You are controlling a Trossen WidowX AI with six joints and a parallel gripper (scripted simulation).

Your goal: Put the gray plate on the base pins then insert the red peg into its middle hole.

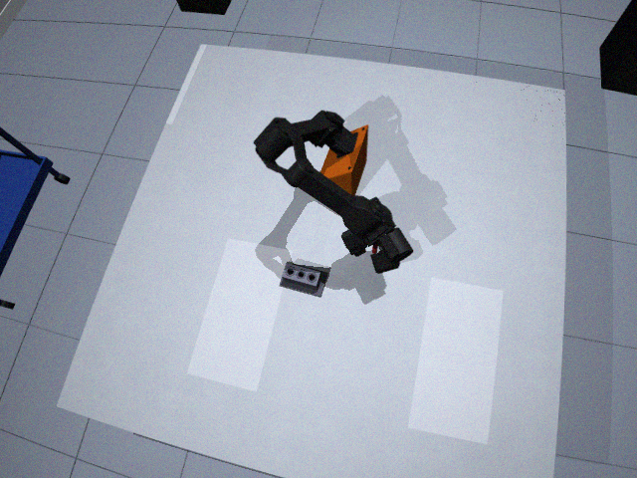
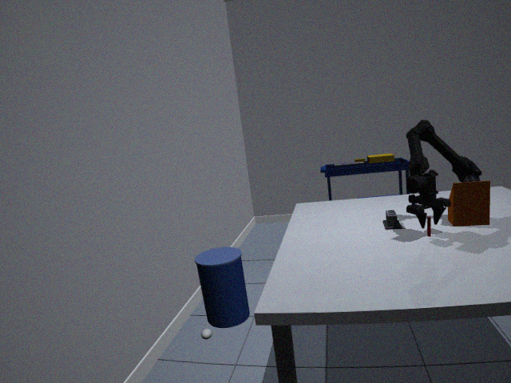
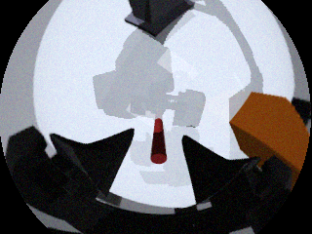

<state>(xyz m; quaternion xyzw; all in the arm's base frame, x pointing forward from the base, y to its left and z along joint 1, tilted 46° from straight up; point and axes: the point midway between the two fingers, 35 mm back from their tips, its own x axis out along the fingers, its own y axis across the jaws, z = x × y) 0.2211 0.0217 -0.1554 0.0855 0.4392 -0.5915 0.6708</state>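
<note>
My gripper tip is now 170 mm to the left of the gray plate and 130 mm short of it. The rest, counted from my gripper tip: red peg: right at my gripper tip; dark base: 170 mm to the right, 120 mm ahead, 30 mm below.
</note>
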